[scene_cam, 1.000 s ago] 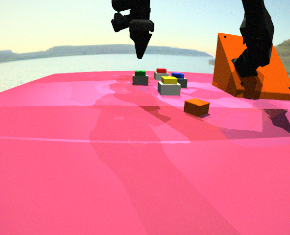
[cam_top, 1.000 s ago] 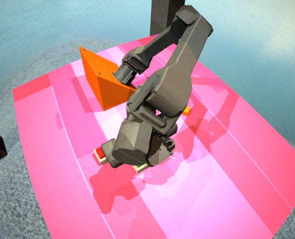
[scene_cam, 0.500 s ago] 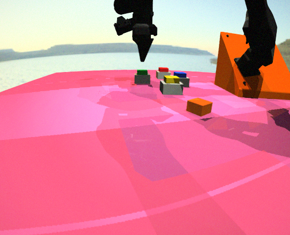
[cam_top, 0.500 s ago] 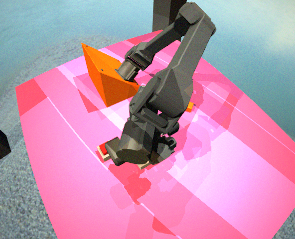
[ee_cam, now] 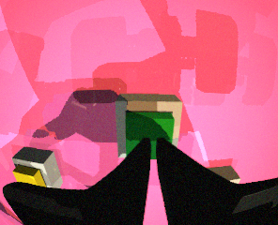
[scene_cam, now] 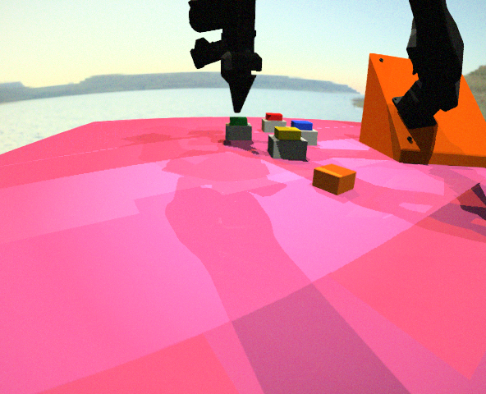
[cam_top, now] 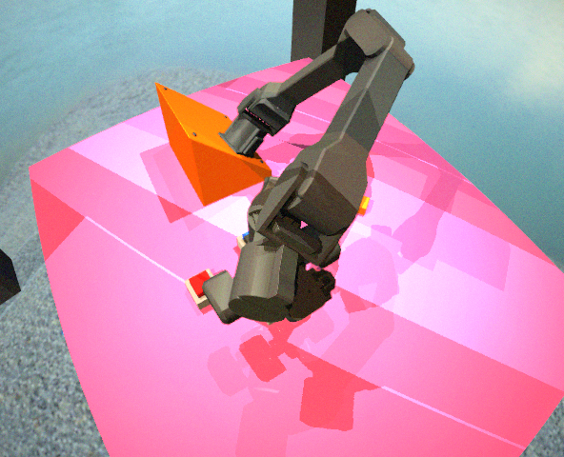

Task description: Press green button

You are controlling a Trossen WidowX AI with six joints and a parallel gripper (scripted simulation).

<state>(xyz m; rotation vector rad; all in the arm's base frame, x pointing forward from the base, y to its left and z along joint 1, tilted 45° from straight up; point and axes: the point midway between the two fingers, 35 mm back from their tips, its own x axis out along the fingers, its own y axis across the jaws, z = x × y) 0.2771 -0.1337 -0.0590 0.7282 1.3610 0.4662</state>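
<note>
Now: the yellow button 5 cm behind my gripper tip, 13 cm to the left of it and 2 cm below it. Round my gripper tip: blue button: 11 cm behind, 5 cm to the left, 2 cm below; then red button: 9 cm behind, 7 cm to the right, 2 cm below; then green button: 2 cm below.
</note>
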